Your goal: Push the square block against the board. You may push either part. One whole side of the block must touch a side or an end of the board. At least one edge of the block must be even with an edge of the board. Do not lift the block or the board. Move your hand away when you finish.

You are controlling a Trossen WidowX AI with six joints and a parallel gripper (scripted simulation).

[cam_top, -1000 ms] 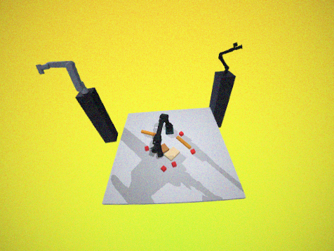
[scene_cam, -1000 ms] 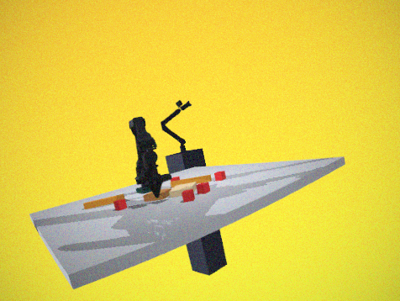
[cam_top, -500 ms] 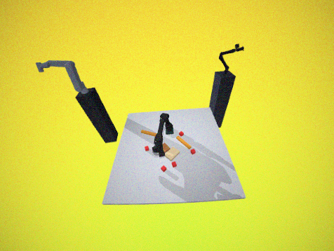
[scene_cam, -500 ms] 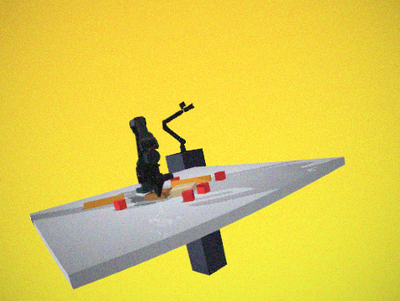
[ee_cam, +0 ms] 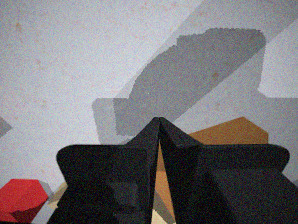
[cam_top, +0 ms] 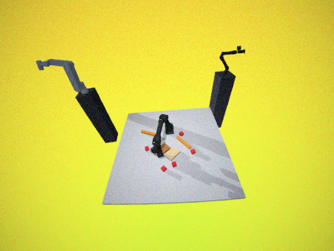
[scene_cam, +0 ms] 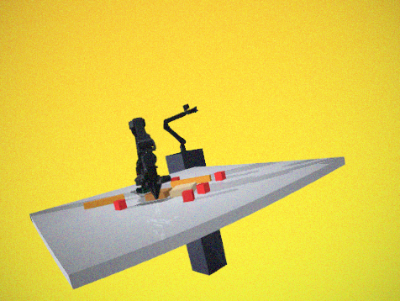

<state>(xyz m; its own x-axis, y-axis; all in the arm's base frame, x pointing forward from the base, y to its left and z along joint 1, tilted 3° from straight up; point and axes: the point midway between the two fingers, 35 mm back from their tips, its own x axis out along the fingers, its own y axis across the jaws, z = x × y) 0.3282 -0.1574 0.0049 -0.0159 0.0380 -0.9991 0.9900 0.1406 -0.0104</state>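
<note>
Now: the brown square block 6 cm behind my gripper tip, 6 cm to the left of it and 1 cm above it. The rest, counted from my gripper tip: pale tan board: 3 cm ahead, 14 cm to the left, 1 cm above.
</note>
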